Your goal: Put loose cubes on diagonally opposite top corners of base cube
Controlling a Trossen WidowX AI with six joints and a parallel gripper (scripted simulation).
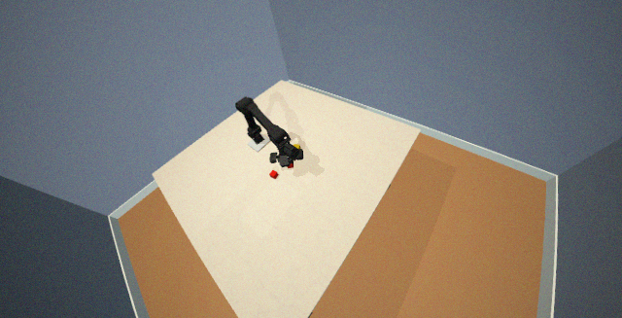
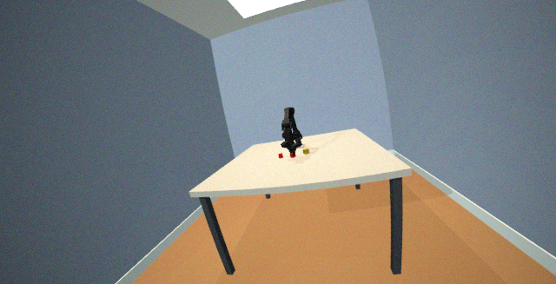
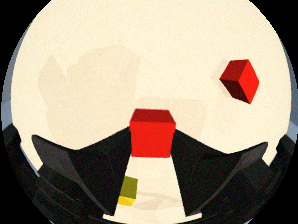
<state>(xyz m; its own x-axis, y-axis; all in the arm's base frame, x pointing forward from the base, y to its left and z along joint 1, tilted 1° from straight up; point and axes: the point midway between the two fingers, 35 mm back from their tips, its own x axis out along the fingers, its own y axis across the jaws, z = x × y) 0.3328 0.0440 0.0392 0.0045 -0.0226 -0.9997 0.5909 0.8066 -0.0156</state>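
The yellow cube is 100 mm to the left of my gripper tip and 70 mm behind it.
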